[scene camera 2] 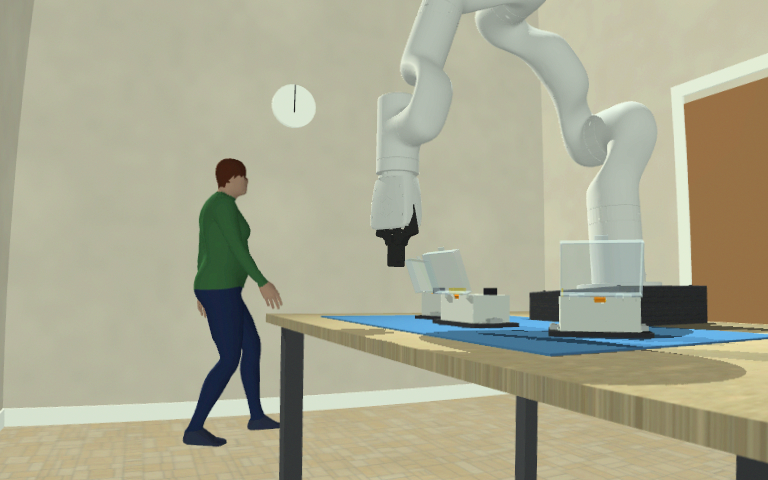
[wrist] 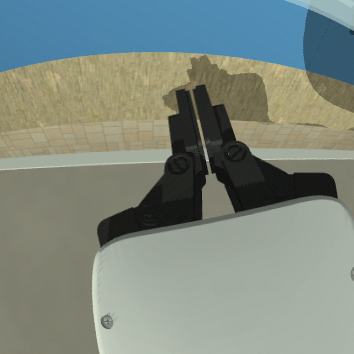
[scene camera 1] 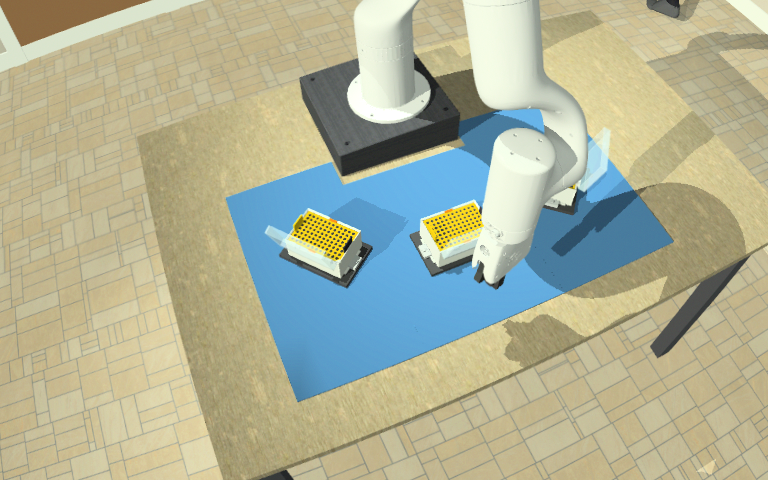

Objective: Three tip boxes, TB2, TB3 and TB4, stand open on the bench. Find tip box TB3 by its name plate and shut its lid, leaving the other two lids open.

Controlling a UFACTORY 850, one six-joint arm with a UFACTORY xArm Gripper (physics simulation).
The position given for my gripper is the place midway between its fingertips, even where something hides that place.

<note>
In view: my gripper (scene camera 2: 396, 266) and a blue mat (wrist: 310, 42).
My gripper shows as well in the wrist view (wrist: 194, 105) and in scene camera 1 (scene camera 1: 492, 282).
</note>
